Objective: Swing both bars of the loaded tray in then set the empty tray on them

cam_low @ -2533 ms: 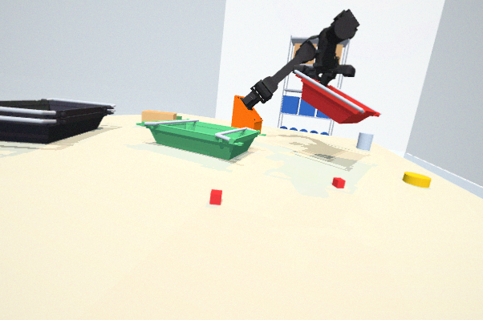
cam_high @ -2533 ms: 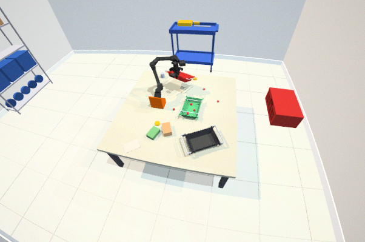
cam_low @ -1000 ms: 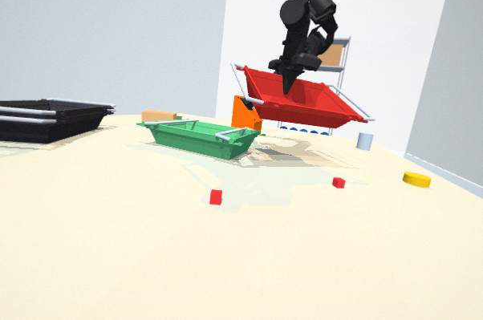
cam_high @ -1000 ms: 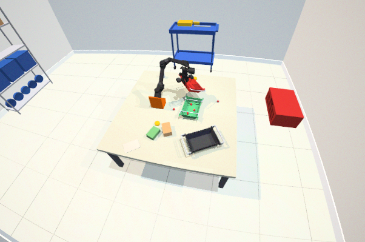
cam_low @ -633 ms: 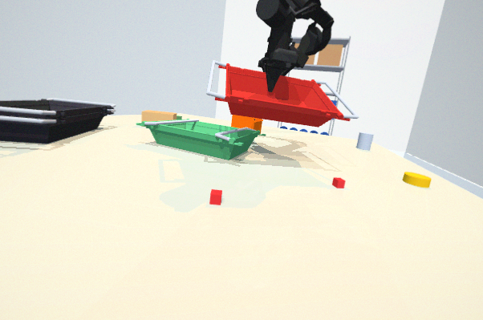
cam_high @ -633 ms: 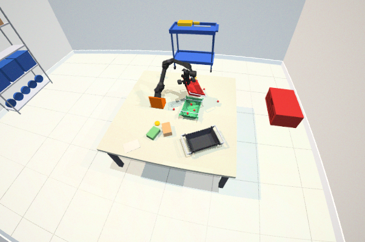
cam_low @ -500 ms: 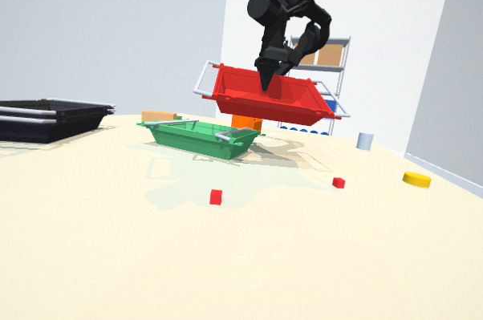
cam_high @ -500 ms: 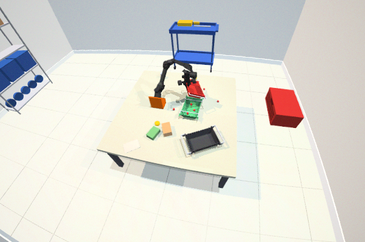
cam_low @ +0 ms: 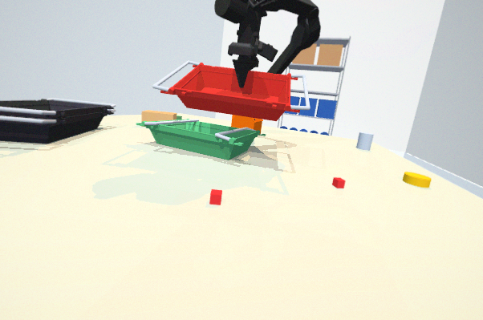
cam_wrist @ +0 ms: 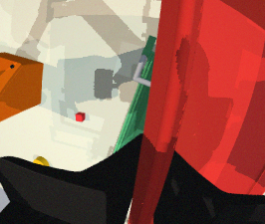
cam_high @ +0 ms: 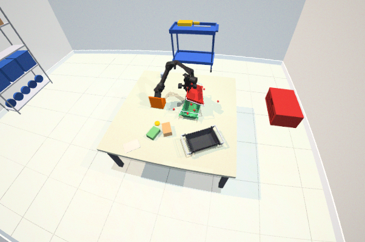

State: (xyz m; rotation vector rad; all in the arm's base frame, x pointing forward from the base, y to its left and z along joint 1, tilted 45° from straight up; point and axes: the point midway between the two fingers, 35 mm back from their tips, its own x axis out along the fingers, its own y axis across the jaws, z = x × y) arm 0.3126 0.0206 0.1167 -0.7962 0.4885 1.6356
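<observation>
Right now the red tray is 80 mm ahead of my gripper tip and 20 mm to the left of it. Round my gripper tip: peach block (110 mm behind, 390 mm to the right, 150 mm below); green block (220 mm behind, 460 mm to the right, 160 mm below); pale card (380 mm behind, 640 mm to the right, 180 mm below).
</observation>
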